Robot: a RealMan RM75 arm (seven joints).
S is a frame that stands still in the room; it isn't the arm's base.
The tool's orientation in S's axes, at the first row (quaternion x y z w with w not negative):
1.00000, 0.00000, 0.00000, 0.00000
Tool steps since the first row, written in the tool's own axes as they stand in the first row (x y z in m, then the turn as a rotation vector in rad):
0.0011, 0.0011, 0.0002, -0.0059, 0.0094, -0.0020
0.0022, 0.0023, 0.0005, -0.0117, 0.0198, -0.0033
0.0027, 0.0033, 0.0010, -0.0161, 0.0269, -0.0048
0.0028, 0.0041, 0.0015, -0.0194, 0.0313, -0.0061
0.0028, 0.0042, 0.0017, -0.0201, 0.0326, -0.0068
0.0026, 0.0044, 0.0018, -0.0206, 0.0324, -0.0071
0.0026, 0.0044, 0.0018, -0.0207, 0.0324, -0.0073
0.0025, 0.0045, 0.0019, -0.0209, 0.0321, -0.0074
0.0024, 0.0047, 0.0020, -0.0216, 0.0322, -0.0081
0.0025, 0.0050, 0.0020, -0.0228, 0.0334, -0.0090
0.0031, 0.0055, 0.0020, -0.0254, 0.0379, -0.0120
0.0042, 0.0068, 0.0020, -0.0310, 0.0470, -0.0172
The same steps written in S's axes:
0.0011, -0.0011, -0.0002, -0.0059, -0.0094, 0.0020
0.0022, -0.0023, -0.0005, -0.0117, -0.0198, 0.0033
0.0027, -0.0033, -0.0010, -0.0161, -0.0269, 0.0048
0.0028, -0.0041, -0.0015, -0.0194, -0.0313, 0.0061
0.0028, -0.0042, -0.0017, -0.0201, -0.0326, 0.0068
0.0026, -0.0044, -0.0018, -0.0206, -0.0324, 0.0071
0.0026, -0.0044, -0.0018, -0.0207, -0.0324, 0.0073
0.0025, -0.0045, -0.0019, -0.0209, -0.0321, 0.0074
0.0024, -0.0047, -0.0020, -0.0216, -0.0322, 0.0081
0.0025, -0.0050, -0.0020, -0.0228, -0.0334, 0.0090
0.0031, -0.0055, -0.0020, -0.0254, -0.0379, 0.0120
0.0042, -0.0068, -0.0020, -0.0310, -0.0470, 0.0172

